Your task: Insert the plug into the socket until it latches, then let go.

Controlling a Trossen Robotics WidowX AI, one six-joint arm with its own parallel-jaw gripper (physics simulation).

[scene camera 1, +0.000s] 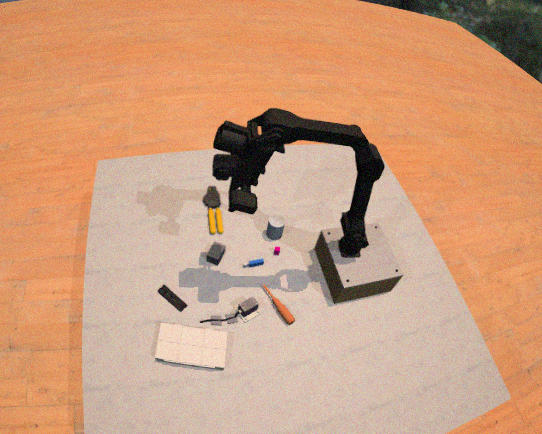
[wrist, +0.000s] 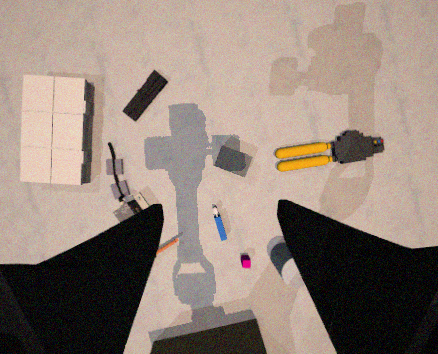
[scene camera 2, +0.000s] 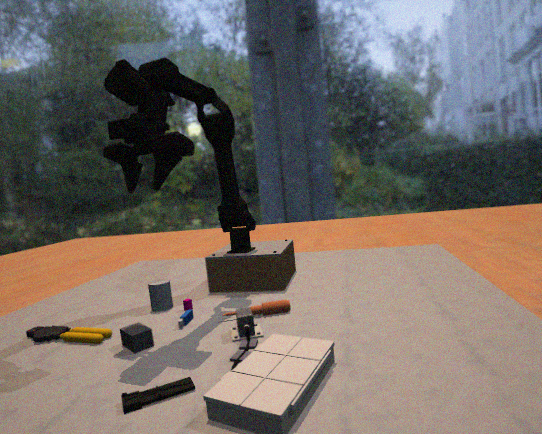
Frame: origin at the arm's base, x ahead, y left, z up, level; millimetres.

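Seen in the pictures: gripper, between the fingertips: (wrist: 220, 209) (scene camera 2: 143, 191); arm's base, origin of its link: (scene camera 1: 349, 248) (scene camera 2: 241, 250).
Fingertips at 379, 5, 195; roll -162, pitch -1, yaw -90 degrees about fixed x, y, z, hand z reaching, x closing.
Pixels of each thing's top centre, then the offset from my fingertips to it, as dx, dy, dz. "spot": a spot on its surface instead.
- small blue piece with a silver tip, centre of its top: (wrist: 219, 224) (scene camera 2: 184, 314) (scene camera 1: 253, 261) -87, -8, -280
- pale base plate, centre of its top: (wrist: 126, 217) (scene camera 2: 244, 312) (scene camera 1: 247, 304) -61, +157, -255
- Dark grey block, centre of its top: (wrist: 233, 161) (scene camera 2: 135, 328) (scene camera 1: 216, 250) +33, -38, -265
- yellow-handled pliers, a spot on its surface: (wrist: 304, 150) (scene camera 2: 81, 333) (scene camera 1: 212, 219) spot: +50, -177, -280
- cylinder, centre of its top: (wrist: 297, 272) (scene camera 2: 158, 282) (scene camera 1: 277, 220) -163, -139, -230
- magenta cube, centre of its top: (wrist: 246, 264) (scene camera 2: 187, 299) (scene camera 1: 277, 248) -166, -59, -275
- orange screwdriver, centre of its top: (scene camera 2: 255, 304) (scene camera 1: 278, 301) -153, +138, -273
- black bar, centre of its top: (scene camera 2: 157, 387) (wrist: 143, 94) (scene camera 1: 172, 296) +163, +127, -284
- tiled box, centre of its top: (scene camera 2: 276, 365) (wrist: 51, 130) (scene camera 1: 191, 344) +98, +286, -265
A small blue piece with a silver tip (scene camera 1: 255, 262) (scene camera 2: 186, 318) (wrist: 220, 228), which looks like the plug, lies on the mat. A grey block on a pale base plate (scene camera 1: 248, 305) (scene camera 2: 245, 322) (wrist: 126, 212) looks like the socket; a black cable runs from its side. Its opening cannot be made out, and the left finger partly covers it in the wrist view. My gripper (scene camera 1: 243, 202) (scene camera 2: 144, 190) (wrist: 220, 209) is open and empty, pointing down high above the mat. In the wrist view the blue piece shows between the fingers, far below them.
Dark grey block (scene camera 1: 216, 253) (scene camera 2: 136, 337) (wrist: 231, 159), yellow-handled pliers (scene camera 1: 215, 221) (scene camera 2: 82, 337) (wrist: 304, 150), cylinder (scene camera 1: 275, 229) (scene camera 2: 160, 296), magenta cube (scene camera 1: 277, 251) (wrist: 246, 261), orange screwdriver (scene camera 1: 285, 312) (scene camera 2: 272, 307), black bar (scene camera 1: 172, 298) (wrist: 145, 95) and tiled box (scene camera 1: 191, 345) (wrist: 67, 130) lie around.
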